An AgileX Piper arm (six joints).
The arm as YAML. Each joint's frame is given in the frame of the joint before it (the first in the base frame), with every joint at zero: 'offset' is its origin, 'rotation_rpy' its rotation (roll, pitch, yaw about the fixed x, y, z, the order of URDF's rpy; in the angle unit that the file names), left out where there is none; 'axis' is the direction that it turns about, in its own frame. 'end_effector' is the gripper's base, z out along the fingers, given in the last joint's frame.
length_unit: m
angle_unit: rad
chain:
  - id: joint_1
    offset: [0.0, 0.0, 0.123]
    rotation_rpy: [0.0, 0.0, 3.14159]
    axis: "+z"
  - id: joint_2
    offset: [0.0, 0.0, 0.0]
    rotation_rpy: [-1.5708, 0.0, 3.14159]
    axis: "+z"
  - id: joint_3
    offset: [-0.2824, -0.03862, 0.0]
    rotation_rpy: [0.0, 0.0, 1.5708]
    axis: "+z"
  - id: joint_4
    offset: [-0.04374, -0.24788, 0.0]
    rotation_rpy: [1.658, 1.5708, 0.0]
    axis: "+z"
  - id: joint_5
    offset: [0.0, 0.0, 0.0]
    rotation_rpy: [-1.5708, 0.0, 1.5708]
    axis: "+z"
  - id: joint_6
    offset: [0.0, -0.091, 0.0]
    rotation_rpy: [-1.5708, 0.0, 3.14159]
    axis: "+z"
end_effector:
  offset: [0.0, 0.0, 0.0]
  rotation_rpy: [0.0, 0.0, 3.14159]
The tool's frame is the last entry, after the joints.
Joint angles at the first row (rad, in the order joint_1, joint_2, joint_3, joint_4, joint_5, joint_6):
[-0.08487, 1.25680, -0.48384, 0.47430, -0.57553, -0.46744]
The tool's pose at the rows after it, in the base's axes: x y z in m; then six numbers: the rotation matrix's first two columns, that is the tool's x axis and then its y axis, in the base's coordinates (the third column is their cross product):
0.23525, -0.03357, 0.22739, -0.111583, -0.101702, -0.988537, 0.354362, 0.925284, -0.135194
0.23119, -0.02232, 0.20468, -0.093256, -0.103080, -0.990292, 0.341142, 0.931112, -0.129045
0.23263, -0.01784, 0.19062, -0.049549, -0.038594, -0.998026, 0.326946, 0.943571, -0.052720
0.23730, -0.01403, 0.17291, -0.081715, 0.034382, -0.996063, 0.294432, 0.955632, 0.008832
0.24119, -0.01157, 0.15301, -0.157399, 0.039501, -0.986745, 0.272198, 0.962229, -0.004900
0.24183, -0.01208, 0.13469, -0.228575, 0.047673, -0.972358, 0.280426, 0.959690, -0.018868
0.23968, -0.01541, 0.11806, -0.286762, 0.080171, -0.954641, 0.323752, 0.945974, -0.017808
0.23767, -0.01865, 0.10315, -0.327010, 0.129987, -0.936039, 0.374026, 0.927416, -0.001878
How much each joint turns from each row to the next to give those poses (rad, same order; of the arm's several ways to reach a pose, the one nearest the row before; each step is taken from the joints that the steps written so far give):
[0.08275, 0.06425, 0.09345, 0.03590, -0.26373, 0.00006]
[0.06719, 0.08448, 0.06821, -0.00219, -0.16307, 0.06986]
[0.01714, 0.08063, 0.02647, -0.03914, -0.11040, 0.13953]
[0.00118, 0.08087, 0.00580, -0.04664, -0.01848, 0.11332]
[0.00002, 0.08523, 0.00092, -0.02854, -0.00230, 0.02654]
[0.00001, 0.07446, 0.00293, 0.00722, -0.00097, 0.01210]
[0.00000, 0.06608, 0.00486, 0.04142, -0.00144, 0.02194]
[-0.00002, 0.06257, 0.00002, 0.04120, -0.00076, 0.04050]

